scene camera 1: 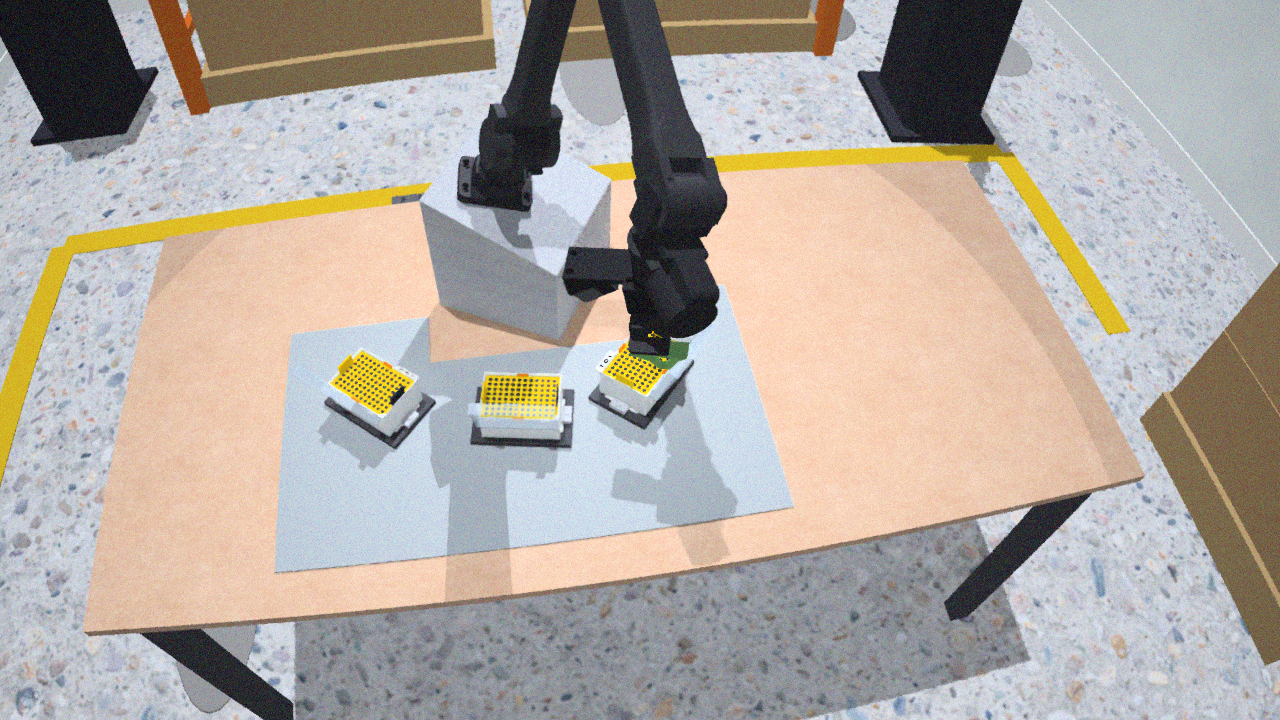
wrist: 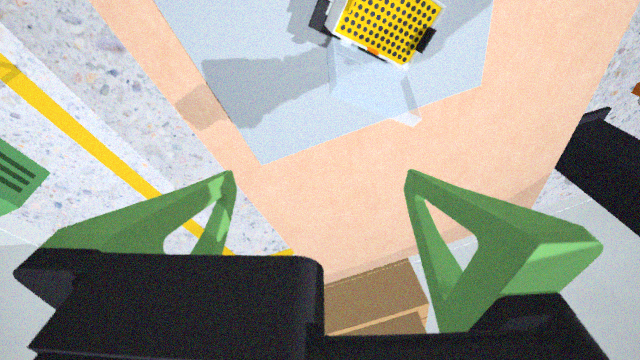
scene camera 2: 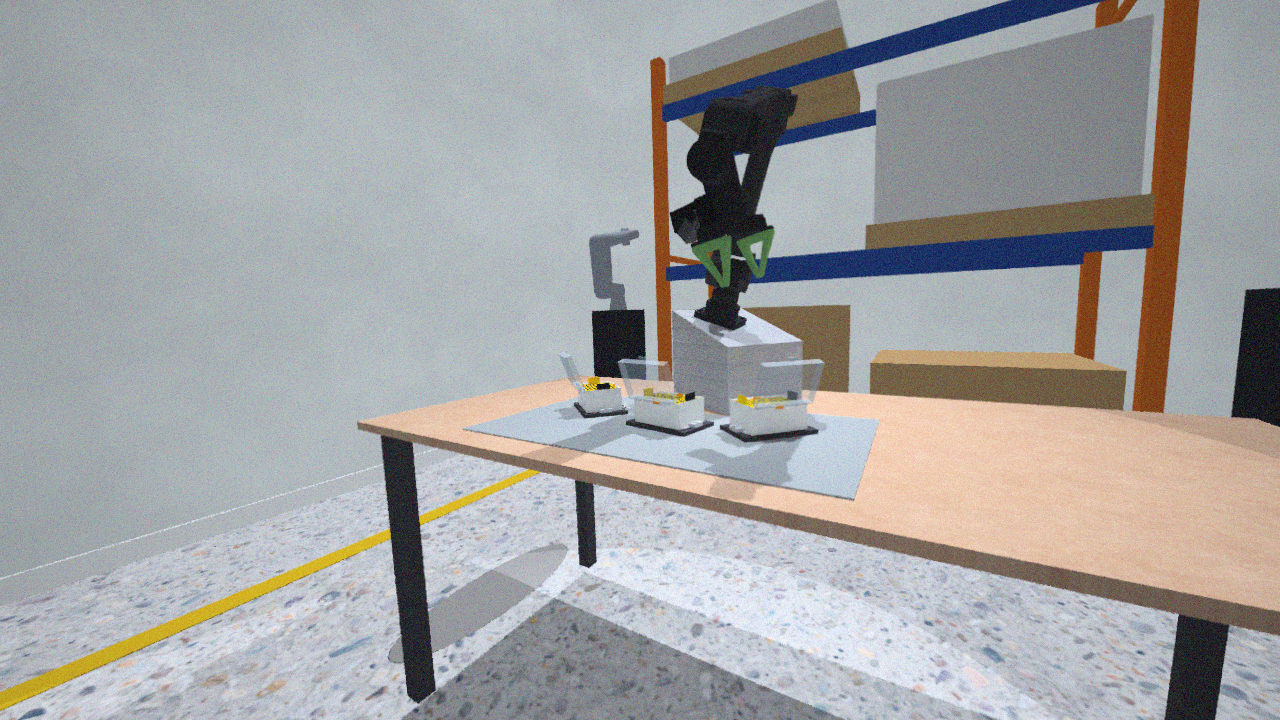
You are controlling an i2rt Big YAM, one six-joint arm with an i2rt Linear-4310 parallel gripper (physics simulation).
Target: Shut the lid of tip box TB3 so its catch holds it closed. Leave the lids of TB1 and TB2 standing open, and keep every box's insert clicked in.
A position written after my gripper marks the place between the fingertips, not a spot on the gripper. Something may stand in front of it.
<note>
In view: my gripper (scene camera 2: pixel 743 282), a clear lid (scene camera 1: pixel 335 394), a clear lid (scene camera 2: pixel 793 382), a clear lid (scene camera 1: pixel 494 416) and a grey-blue mat (scene camera 1: pixel 346 498).
My gripper shows as well in scene camera 1 (scene camera 1: pixel 669 333) and in the wrist view (wrist: pixel 320 179). The grey-blue mat also shows in the wrist view (wrist: pixel 269 72) and in scene camera 2 (scene camera 2: pixel 831 463).
</note>
